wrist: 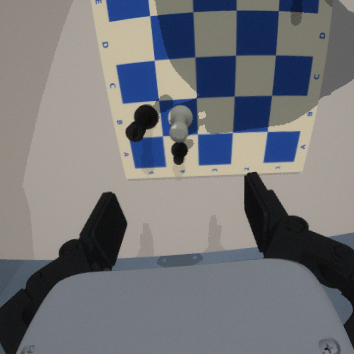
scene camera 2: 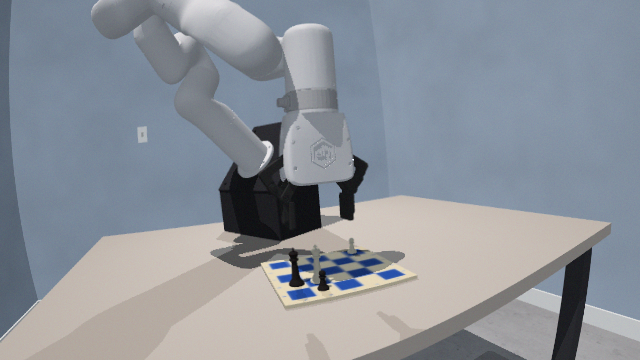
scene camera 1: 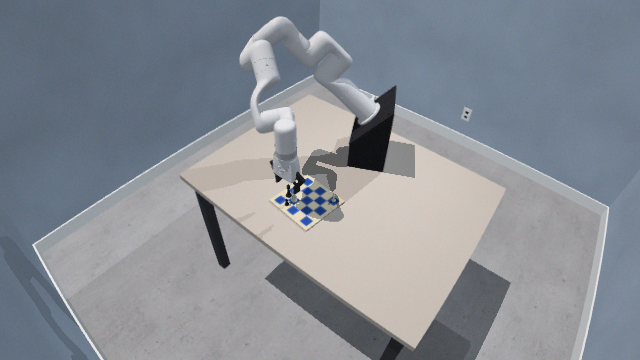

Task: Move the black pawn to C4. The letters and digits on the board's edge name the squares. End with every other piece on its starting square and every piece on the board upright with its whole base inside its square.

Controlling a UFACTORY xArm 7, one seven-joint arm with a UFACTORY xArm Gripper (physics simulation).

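Seen in the pictures: gripper, fingertip midpoint: (wrist: 180, 199) (scene camera 2: 319, 223) (scene camera 1: 287, 186); arm's base, link origin: (scene camera 2: 256, 160) (scene camera 1: 369, 114).
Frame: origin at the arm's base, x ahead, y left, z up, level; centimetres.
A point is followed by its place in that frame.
Note:
The black pawn (scene camera 1: 287, 202) @(x 48.0, y -15.8, z -18.4 cm) (scene camera 2: 323, 282) @(x 48.3, y -16.3, z -18.5 cm) (wrist: 179, 150) @(x 47.6, y -15.9, z -18.5 cm) stands upright on A4, at the board's A edge. The square C4 (wrist: 170, 77) @(x 40.7, y -13.9, z -19.8 cm) is cream and bears no piece. The white king (scene camera 1: 294, 197) @(x 44.9, y -14.2, z -17.7 cm) (scene camera 2: 316, 270) @(x 45.0, y -15.0, z -17.7 cm) (wrist: 180, 118) @(x 44.2, y -14.3, z -17.1 cm) stands on B4, between the pawn and C4. A tall black piece (scene camera 1: 288, 191) @(x 43.5, y -17.7, z -17.1 cm) (scene camera 2: 295, 272) @(x 43.6, y -18.1, z -17.5 cm) (wrist: 146, 116) @(x 42.9, y -17.3, z -18.0 cm) stands on B5. A white pawn (scene camera 1: 334, 198) @(x 37.5, y 0.2, z -18.5 cm) (scene camera 2: 352, 247) @(x 37.8, y -0.4, z -18.6 cm) stands at the far corner, on E1. My gripper (scene camera 1: 287, 184) @(x 47.5, y -15.5, z -9.5 cm) (scene camera 2: 320, 223) @(x 47.5, y -15.5, z -9.5 cm) (wrist: 180, 199) @(x 47.5, y -15.5, z -9.5 cm) is open and empty, above the pieces, with its fingers spread wide.
The chessboard (scene camera 1: 306, 229) @(x 55.8, y -3.4, z -19.8 cm) (scene camera 2: 287, 306) @(x 49.0, y -23.5, z -20.0 cm) (wrist: 132, 173) @(x 48.6, y -22.7, z -19.8 cm) lies flat on the table (scene camera 1: 400, 240) @(x 44.7, y 30.8, z -20.4 cm) (scene camera 2: 200, 320) @(x 44.5, y -35.3, z -20.4 cm). The black arm base (scene camera 1: 367, 150) @(x 13.0, y 4.7, z -9.5 cm) (scene camera 2: 250, 215) @(x 4.2, y -5.6, z -14.5 cm) stands behind it. The arm's shadow covers part of the board.

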